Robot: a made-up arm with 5 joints. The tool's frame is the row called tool. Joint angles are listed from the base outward.
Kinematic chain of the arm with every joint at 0, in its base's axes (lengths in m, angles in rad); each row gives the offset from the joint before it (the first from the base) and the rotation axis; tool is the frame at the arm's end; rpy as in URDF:
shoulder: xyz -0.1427 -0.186 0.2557 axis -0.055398 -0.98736 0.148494
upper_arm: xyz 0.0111 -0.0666 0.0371 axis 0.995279 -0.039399 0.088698
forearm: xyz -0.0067 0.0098 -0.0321 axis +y
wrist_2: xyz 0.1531 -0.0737 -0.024 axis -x
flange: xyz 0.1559 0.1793 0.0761 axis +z
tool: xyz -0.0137 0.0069 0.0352 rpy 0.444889 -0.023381 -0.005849
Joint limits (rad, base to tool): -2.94..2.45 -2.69..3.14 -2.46..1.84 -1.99..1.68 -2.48..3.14
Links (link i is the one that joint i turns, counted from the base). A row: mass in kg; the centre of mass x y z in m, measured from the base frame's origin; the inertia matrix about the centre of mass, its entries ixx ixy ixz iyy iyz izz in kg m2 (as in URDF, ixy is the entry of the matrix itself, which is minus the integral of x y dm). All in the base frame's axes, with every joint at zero. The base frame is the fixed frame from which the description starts. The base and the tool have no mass.
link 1: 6; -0.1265 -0.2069 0.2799; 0.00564 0.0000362 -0.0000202 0.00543 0.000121 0.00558
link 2: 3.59; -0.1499 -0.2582 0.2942; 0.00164 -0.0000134 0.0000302 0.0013 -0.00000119 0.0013
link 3: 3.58; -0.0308 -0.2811 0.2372; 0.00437 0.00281 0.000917 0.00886 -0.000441 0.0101
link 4: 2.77; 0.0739 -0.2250 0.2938; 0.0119 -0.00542 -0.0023 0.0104 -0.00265 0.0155
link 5: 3.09; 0.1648 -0.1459 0.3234; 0.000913 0 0 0.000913 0 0.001
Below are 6 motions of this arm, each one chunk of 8 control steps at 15 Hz.
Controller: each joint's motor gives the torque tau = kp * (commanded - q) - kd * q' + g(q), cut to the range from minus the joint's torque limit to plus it. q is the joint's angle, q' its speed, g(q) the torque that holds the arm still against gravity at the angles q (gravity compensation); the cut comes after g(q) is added. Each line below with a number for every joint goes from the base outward.
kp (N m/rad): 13 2 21 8.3 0.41
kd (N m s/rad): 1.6 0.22 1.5 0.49 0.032
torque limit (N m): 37 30 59 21 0.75
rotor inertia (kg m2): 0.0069 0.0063 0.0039 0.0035 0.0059
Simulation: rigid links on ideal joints. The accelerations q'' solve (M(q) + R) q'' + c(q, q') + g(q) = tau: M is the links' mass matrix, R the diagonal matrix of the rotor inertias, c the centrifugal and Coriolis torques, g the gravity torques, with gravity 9.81 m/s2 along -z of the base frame. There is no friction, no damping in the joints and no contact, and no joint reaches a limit. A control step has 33 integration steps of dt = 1/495 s. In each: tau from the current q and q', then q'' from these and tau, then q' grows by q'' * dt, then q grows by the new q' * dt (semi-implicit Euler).
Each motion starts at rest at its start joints. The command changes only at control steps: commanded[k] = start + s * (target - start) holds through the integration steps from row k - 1 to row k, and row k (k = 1, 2, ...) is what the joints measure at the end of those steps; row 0 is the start. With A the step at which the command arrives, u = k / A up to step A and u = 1 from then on. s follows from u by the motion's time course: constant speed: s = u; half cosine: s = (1 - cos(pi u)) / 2; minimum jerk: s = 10 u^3 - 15 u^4 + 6 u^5; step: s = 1 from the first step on.
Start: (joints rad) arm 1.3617 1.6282 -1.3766 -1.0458 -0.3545
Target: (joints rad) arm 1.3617 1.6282 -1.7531 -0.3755 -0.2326
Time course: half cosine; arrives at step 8
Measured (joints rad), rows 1 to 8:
1: 1.3654 1.6336 -1.3786 -1.0345 -0.3519
2: 1.3762 1.6543 -1.3875 -0.9914 -0.3402
3: 1.3912 1.6946 -1.4098 -0.9066 -0.3141
4: 1.4043 1.7500 -1.4527 -0.7864 -0.2744
5: 1.4091 1.8085 -1.5183 -0.6511 -0.2293
6: 1.4027 1.8553 -1.5999 -0.5283 -0.1903
7: 1.3871 1.8789 -1.6823 -0.4434 -0.1669
8: 1.3674 1.8736 -1.7494 -0.4105 -0.1640

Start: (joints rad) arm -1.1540 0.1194 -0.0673 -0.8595 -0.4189
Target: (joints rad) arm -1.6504 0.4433 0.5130 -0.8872 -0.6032
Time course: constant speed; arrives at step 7
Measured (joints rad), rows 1 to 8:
1: -1.1445 0.1162 -0.0517 -0.8672 -0.4281
2: -1.1358 0.1131 -0.0229 -0.8768 -0.4565
3: -1.1353 0.1130 0.0179 -0.8844 -0.5052
4: -1.1476 0.1174 0.0707 -0.8889 -0.5693
5: -1.1753 0.1282 0.1355 -0.8911 -0.6399
6: -1.2196 0.1477 0.2118 -0.8933 -0.7078
7: -1.2812 0.1789 0.2982 -0.8992 -0.7657
8: -1.3695 0.2253 0.3776 -0.9058 -0.8007

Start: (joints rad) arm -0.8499 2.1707 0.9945 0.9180 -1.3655
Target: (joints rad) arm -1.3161 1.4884 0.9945 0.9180 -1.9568
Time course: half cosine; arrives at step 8
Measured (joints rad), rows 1 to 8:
1: -0.8536 2.1714 0.9972 0.9199 -1.3683
2: -0.8670 2.1736 1.0060 0.9265 -1.3834
3: -0.8925 2.1759 1.0205 0.9382 -1.4239
4: -0.9302 2.1761 1.0379 0.9525 -1.4999
5: -0.9778 2.1713 1.0545 0.9656 -1.6123
6: -1.0318 2.1593 1.0658 0.9735 -1.7505
7: -1.0878 2.1391 1.0677 0.9733 -1.8947
8: -1.1406 2.1104 1.0575 0.9629 -2.0205

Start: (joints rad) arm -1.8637 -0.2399 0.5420 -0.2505 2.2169
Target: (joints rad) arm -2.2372 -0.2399 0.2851 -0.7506 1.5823
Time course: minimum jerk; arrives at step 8
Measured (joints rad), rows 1 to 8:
1: -1.8665 -0.2397 0.5397 -0.2523 2.2160
2: -1.8837 -0.2377 0.5266 -0.2651 2.2091
3: -1.9249 -0.2298 0.4974 -0.3031 2.1847
4: -1.9890 -0.2116 0.4536 -0.3729 2.1295
5: -2.0633 -0.1816 0.4019 -0.4679 2.0361
6: -2.1301 -0.1457 0.3522 -0.5745 1.9084
7: -2.1762 -0.1161 0.3141 -0.6810 1.7619
8: -2.1997 -0.1035 0.2911 -0.7766 1.6191

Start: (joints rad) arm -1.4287 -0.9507 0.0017 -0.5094 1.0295
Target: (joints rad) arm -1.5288 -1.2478 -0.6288 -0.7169 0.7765
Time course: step
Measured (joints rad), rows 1 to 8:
1: -1.5388 -1.0433 -0.0889 -0.6651 0.9804
2: -1.6359 -1.0595 -0.2519 -0.7072 0.9225
3: -1.6867 -1.0897 -0.4239 -0.6913 0.8851
4: -1.6607 -1.1955 -0.5525 -0.7100 0.8639
5: -1.5877 -1.3048 -0.6525 -0.7401 0.8551
6: -1.5106 -1.3760 -0.7382 -0.7600 0.8495
7: -1.4501 -1.4096 -0.8048 -0.7700 0.8363
8: -1.4108 -1.4177 -0.8447 -0.7732 0.8105

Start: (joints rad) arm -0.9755 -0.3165 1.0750 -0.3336 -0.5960
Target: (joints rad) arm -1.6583 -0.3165 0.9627 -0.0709 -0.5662
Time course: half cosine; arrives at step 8
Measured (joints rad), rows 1 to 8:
1: -0.9817 -0.3176 1.0687 -0.3328 -0.5957
2: -1.0029 -0.3217 1.0478 -0.3286 -0.5948
3: -1.0424 -0.3295 1.0122 -0.3189 -0.5932
4: -1.0995 -0.3401 0.9676 -0.3032 -0.5913
5: -1.1708 -0.3513 0.9230 -0.2822 -0.5892
6: -1.2506 -0.3602 0.8880 -0.2567 -0.5863
7: -1.3325 -0.3643 0.8709 -0.2272 -0.5817
8: -1.4091 -0.3622 0.8769 -0.1939 -0.5749

